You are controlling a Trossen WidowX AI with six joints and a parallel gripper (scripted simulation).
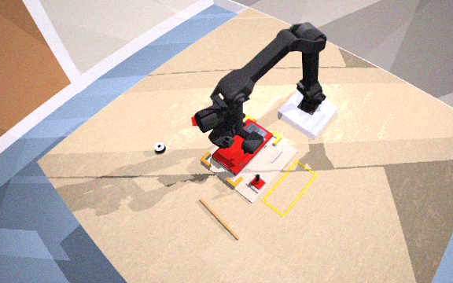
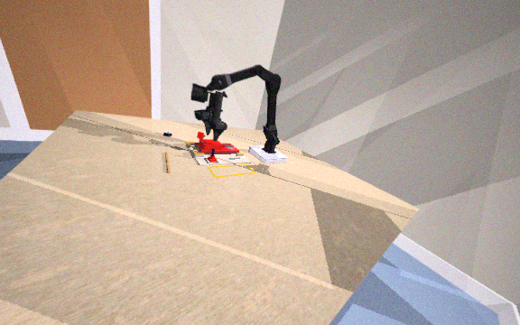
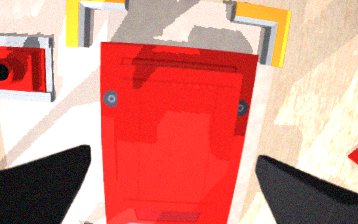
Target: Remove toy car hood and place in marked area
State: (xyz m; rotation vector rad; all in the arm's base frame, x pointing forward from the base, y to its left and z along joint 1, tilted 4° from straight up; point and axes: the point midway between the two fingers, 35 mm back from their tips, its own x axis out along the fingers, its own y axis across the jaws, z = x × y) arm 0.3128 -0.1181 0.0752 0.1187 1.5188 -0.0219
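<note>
Right now the red hood is 30 mm below my gripper tip. Round my gripper tip: small black wheel 130 mm ahead, 240 mm to the right, 60 mm below; then thin wooden stick 210 mm ahead, 90 mm to the left, 60 mm below.
</note>
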